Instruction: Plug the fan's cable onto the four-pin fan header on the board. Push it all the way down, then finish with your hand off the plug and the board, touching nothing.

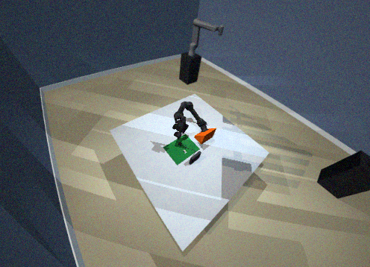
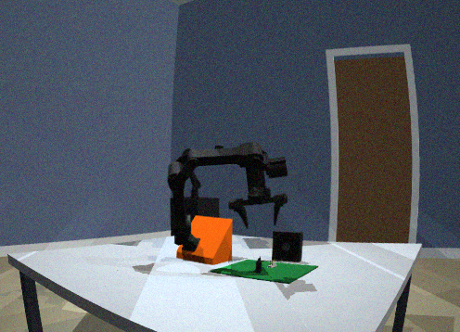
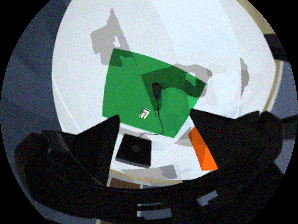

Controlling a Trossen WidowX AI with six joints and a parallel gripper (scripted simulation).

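My gripper tip is 14 cm above the dark plug. From my gripper tip the other things lie so: green board (4 cm to the left, 18 cm below); black fan (1 cm behind, 22 cm to the left, 11 cm below).
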